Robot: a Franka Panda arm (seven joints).
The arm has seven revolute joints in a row. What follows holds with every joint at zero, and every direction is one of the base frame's.
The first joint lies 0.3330 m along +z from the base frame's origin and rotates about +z.
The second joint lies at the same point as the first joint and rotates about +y.
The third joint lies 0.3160 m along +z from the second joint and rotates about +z.
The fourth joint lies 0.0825 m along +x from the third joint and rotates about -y.
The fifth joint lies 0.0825 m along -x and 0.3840 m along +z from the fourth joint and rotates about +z.
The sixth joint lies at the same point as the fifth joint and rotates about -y.
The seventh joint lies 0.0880 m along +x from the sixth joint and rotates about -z.
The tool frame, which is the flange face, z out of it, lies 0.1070 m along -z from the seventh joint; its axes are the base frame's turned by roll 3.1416, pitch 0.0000 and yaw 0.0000 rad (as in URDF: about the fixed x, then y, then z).
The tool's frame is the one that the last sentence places.
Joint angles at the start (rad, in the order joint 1, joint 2, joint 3, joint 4, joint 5, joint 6, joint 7):
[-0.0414 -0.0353 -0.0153 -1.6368 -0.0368 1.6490 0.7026]
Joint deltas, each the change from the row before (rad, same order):
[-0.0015 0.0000 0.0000 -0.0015 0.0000 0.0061 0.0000]
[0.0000 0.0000 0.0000 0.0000 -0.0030 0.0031 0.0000]
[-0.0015 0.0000 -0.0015 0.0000 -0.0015 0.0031 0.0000]
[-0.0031 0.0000 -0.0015 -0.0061 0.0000 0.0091 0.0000]
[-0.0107 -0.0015 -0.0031 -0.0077 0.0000 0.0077 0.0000]
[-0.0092 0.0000 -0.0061 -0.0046 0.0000 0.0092 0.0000]
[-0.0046 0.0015 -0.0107 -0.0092 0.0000 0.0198 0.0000]
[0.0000 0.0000 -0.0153 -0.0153 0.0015 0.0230 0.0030]
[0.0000 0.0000 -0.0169 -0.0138 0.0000 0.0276 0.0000]
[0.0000 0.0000 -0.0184 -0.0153 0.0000 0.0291 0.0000]
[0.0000 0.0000 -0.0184 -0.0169 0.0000 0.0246 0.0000]
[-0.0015 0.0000 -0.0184 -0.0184 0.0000 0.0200 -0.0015]
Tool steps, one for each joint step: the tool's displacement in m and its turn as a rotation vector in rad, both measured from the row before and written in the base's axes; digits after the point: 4 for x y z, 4 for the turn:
[0.0005 -0.0008 -0.0002 -0.0003 -0.0046 -0.0013]
[0.0003 -0.0003 0.0003 -0.0032 -0.0029 0.0002]
[0.0002 -0.0018 0.0003 -0.0016 -0.0030 -0.0028]
[0.0005 -0.0026 -0.0021 -0.0001 -0.0030 -0.0042]
[-0.0005 -0.0076 -0.0022 0.0000 -0.0015 -0.0135]
[0.0000 -0.0085 -0.0014 -0.0002 -0.0046 -0.0149]
[0.0011 -0.0086 -0.0034 -0.0005 -0.0091 -0.0145]
[0.0006 -0.0085 -0.0052 0.0014 -0.0080 -0.0175]
[0.0007 -0.0096 -0.0041 -0.0012 -0.0137 -0.0158]
[0.0004 -0.0105 -0.0046 -0.0013 -0.0137 -0.0173]
[-0.0004 -0.0105 -0.0059 -0.0005 -0.0076 -0.0174]
[-0.0015 -0.0112 -0.0071 0.0003 -0.0015 -0.0176]

